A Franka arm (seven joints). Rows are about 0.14 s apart.
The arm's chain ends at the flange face. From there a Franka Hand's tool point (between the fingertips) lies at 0.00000 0.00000 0.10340 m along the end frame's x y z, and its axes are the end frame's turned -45 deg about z.
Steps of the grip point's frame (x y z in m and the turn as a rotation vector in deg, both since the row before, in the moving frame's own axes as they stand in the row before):
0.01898, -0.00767, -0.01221, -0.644, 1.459, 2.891
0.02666, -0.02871, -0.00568, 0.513, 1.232, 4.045
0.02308, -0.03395, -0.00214, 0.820, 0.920, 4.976
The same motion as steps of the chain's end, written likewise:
0.00529, -0.01787, -0.01217, 0.576, 1.487, 2.891
-0.00244, -0.03696, -0.00565, 1.234, 0.508, 4.045
-0.00791, -0.03811, -0.00212, 1.230, 0.071, 4.976

